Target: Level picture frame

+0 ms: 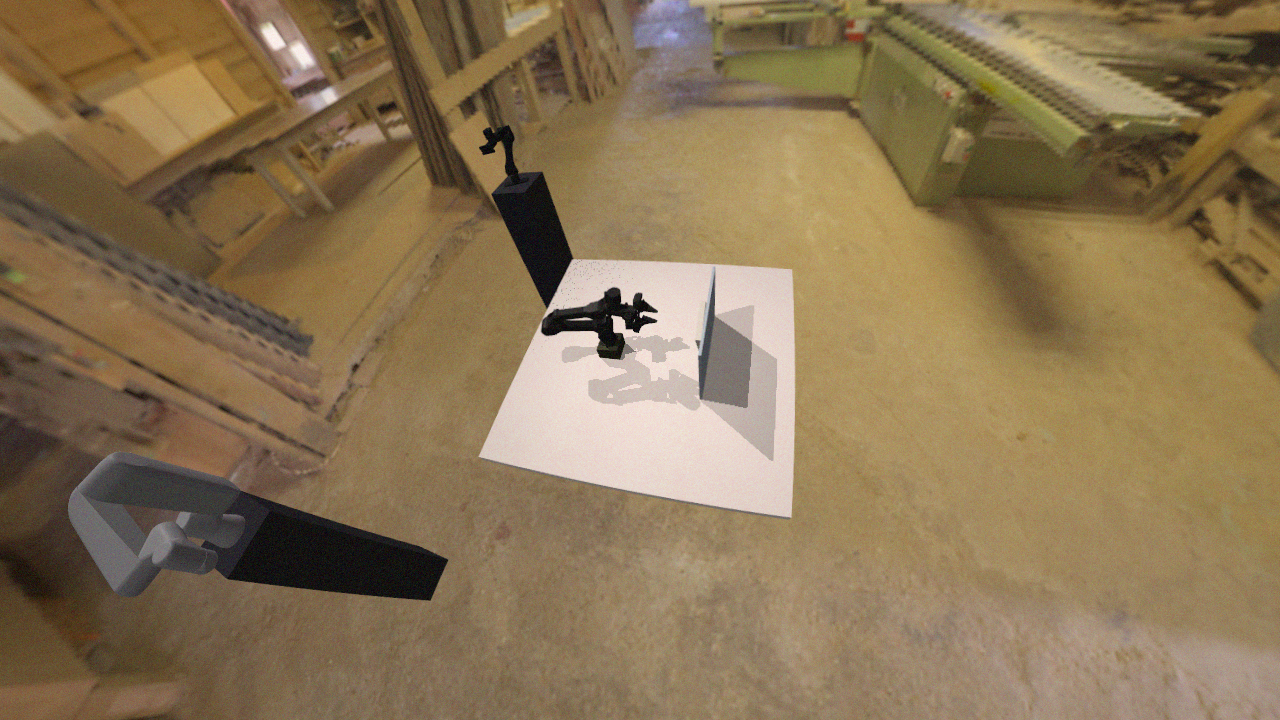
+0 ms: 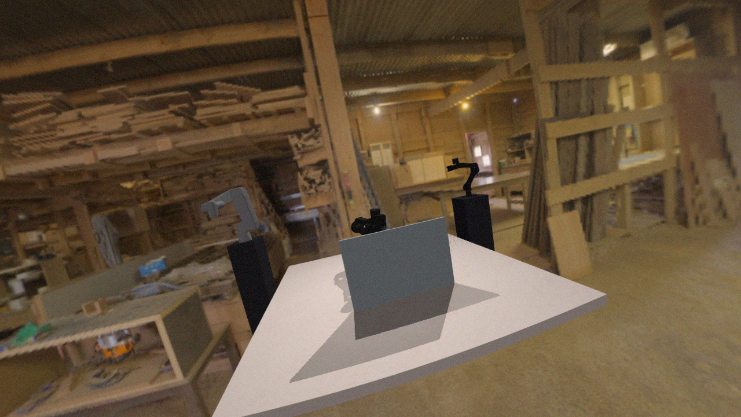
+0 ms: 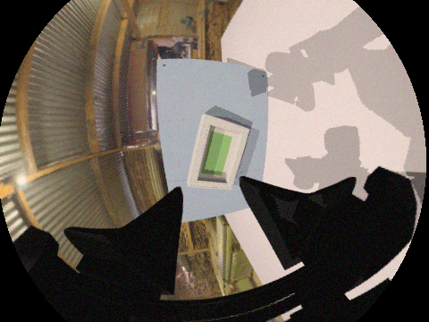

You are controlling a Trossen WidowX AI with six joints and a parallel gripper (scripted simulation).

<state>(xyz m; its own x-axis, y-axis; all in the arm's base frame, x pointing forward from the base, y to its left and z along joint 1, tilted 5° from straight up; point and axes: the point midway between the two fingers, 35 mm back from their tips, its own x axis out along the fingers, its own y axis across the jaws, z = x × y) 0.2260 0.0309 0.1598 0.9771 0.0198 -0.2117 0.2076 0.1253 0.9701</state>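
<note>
The picture frame lies 19 cm ahead of my gripper tip, 7 cm below it and 3 cm to the left of it. The rest, counted from my gripper tip: wall panel (20 cm ahead, 8 cm below, 2 cm to the left).
</note>
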